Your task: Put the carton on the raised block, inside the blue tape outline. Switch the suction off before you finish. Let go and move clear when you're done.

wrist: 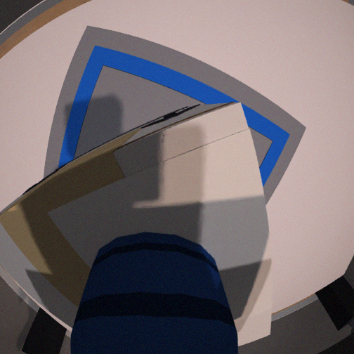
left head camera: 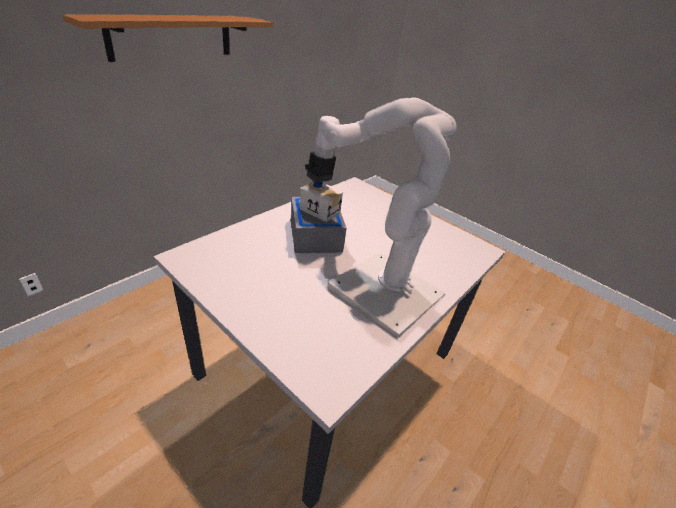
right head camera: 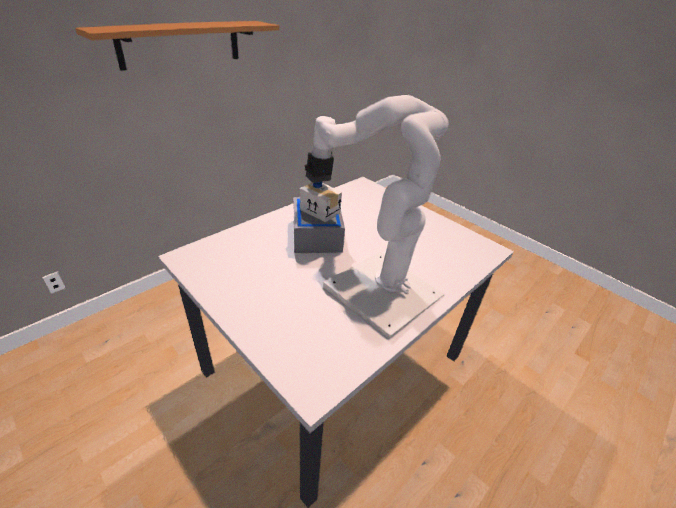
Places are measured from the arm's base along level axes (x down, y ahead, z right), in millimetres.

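Pixels of known places: hand, tool point: (left head camera: 317, 188) (right head camera: 316, 188); arm's base, link origin: (left head camera: 394, 280) (right head camera: 391, 280).
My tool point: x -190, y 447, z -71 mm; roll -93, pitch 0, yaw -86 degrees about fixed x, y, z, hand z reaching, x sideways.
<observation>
Ahead of a thing's pixels: the offset from my tool point to its top centre. "*": to the spot under its first point. Level surfaces: height alone.
The white carton {dx -12, dy -39, dz -3 mm} (left head camera: 322, 204) (right head camera: 321, 204) (wrist: 227, 165), with tan tape and black arrows, is at the top of the grey raised block {dx +86, dy -38, dz -14 mm} (left head camera: 318, 240) (right head camera: 318, 240) (wrist: 137, 100). It looks slightly tilted and turned relative to the blue tape outline {* dx +88, dy -128, dz -66 mm} (left head camera: 319, 225) (right head camera: 319, 225) (wrist: 150, 71). In the wrist view it covers part of the outline. The near side of the outline is hidden there. Whether the carton's underside touches the block cannot be told. My suction cup (left head camera: 318, 184) (right head camera: 317, 184) (wrist: 155, 280) is on the carton's top face and holds it.
The block stands on the pale table {dx +207 mm} (left head camera: 234, 284) (right head camera: 234, 284), near its far edge. The arm's base plate (left head camera: 398, 322) (right head camera: 390, 323) lies to the right and nearer the cameras. An orange wall shelf (left head camera: 163, 21) (right head camera: 174, 29) is at the upper left.
</observation>
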